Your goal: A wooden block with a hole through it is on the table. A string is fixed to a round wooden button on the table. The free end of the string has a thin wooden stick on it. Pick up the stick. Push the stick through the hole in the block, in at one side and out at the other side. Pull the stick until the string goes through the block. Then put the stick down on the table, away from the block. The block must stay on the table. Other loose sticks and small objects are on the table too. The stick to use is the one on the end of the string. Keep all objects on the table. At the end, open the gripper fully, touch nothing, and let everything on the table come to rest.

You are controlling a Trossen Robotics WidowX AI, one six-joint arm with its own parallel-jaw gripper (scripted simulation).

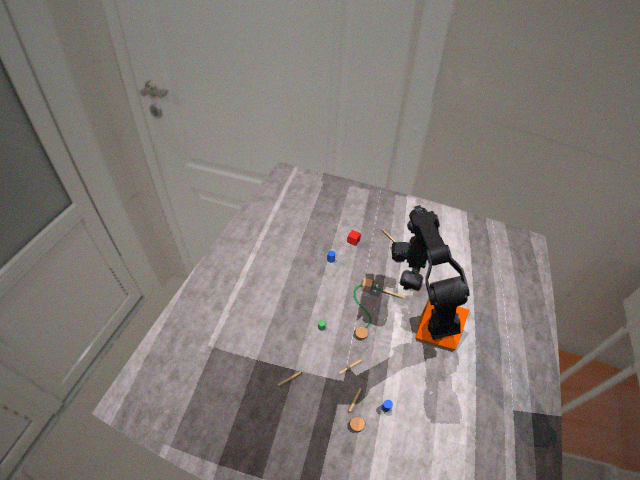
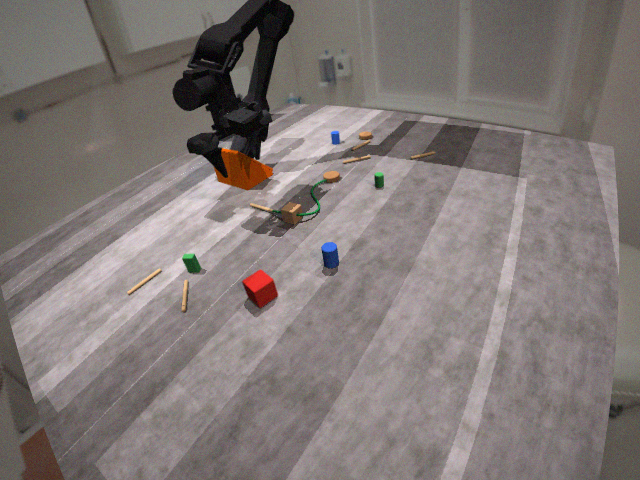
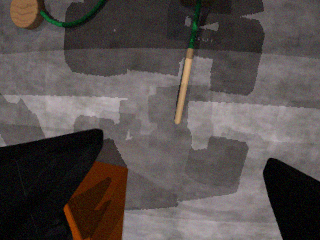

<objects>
gripper: image 1 407, 278; image 2; image 3
same spot on gripper: (image 3: 47, 172) = (image 2: 254, 142)
</objects>
